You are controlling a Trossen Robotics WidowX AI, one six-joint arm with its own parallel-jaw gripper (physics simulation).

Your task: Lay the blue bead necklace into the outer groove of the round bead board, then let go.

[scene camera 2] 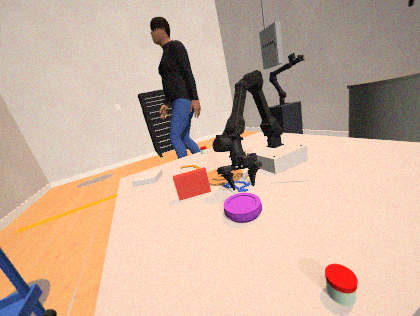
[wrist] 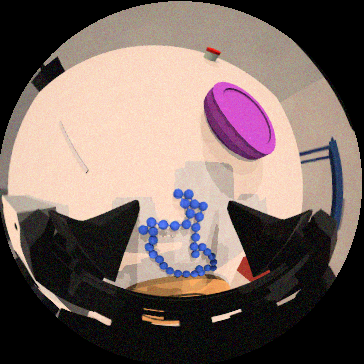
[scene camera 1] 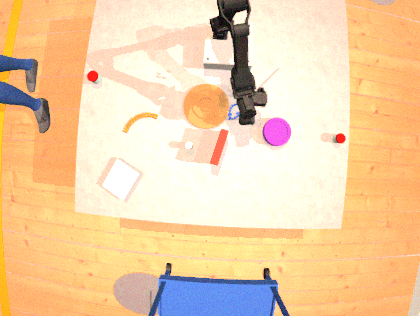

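Pixels of known places: gripper, fingertip midpoint: [scene camera 2: 244, 188] [wrist: 184, 205]; arm's base, origin of the base link: [scene camera 2: 275, 145] [scene camera 1: 220, 32].
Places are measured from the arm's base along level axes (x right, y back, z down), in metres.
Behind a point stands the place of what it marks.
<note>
The blue bead necklace [scene camera 1: 230, 117] [scene camera 2: 242, 190] [wrist: 174, 226] lies on the table in an irregular loop with a bunched end, beside the round orange bead board [scene camera 1: 206, 106] @(y -0.324, x 0.022, z 0.061 m) [scene camera 2: 215, 178] @(y -0.370, x 0.007, z 0.062 m) [wrist: 180, 286] @(y -0.320, x -0.062, z 0.061 m). Its nearest beads are close to the board's rim; whether they touch it I cannot tell. My gripper [scene camera 1: 246, 120] [scene camera 2: 244, 187] @(y -0.317, x -0.175, z 0.063 m) [wrist: 184, 205] @(y -0.317, x -0.175, z 0.063 m) is wide open and empty, low above the necklace. In the wrist view the necklace shows between the two spread fingers. In that view most of the board is hidden behind the gripper body, and in scene camera 1 the arm hides part of the necklace.
A purple round dish [scene camera 1: 277, 131] @(y -0.396, x -0.295, z 0.039 m) [scene camera 2: 243, 204] @(y -0.396, x -0.305, z 0.038 m) [wrist: 242, 120] @(y -0.376, x -0.273, z 0.038 m) stands beyond the necklace. A red block [scene camera 1: 219, 147] @(y -0.499, x -0.052, z -0.034 m) [scene camera 2: 192, 184] @(y -0.500, x -0.066, z 0.017 m) stands near the board. An orange bead arc [scene camera 1: 140, 118] @(y -0.403, x 0.310, z 0.065 m), a white box [scene camera 1: 120, 179] @(y -0.687, x 0.361, z 0.042 m), a thin rod [scene camera 1: 270, 76] @(y -0.142, x -0.249, z 0.072 m) [wrist: 74, 147] @(y -0.170, x -0.231, z 0.072 m) and red-capped jars [scene camera 1: 340, 138] @(y -0.385, x -0.598, z 0.031 m) [scene camera 2: 341, 278] @(y -0.387, x -0.606, z 0.031 m) are around.
</note>
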